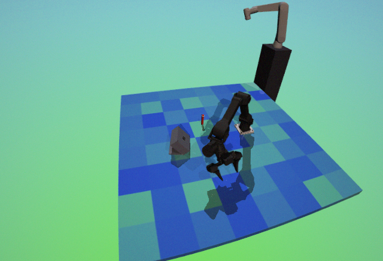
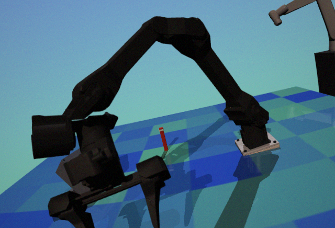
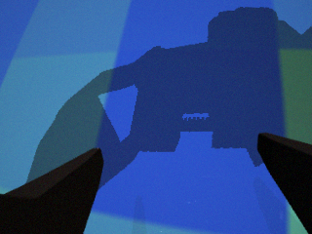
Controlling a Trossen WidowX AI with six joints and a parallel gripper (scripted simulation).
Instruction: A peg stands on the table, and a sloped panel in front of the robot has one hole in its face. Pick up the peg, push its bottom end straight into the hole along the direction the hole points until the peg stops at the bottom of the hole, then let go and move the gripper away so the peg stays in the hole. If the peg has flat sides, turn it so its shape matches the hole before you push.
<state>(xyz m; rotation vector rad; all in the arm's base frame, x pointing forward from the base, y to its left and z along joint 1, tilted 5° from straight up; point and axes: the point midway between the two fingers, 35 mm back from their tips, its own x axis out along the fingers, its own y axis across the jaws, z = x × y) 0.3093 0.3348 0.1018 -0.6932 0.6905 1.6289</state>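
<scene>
The square-sided peg lies 40 mm behind my gripper tip and 500 mm to the right of it. Round my gripper tip: dark sloped panel 170 mm ahead, 330 mm to the right.
</scene>
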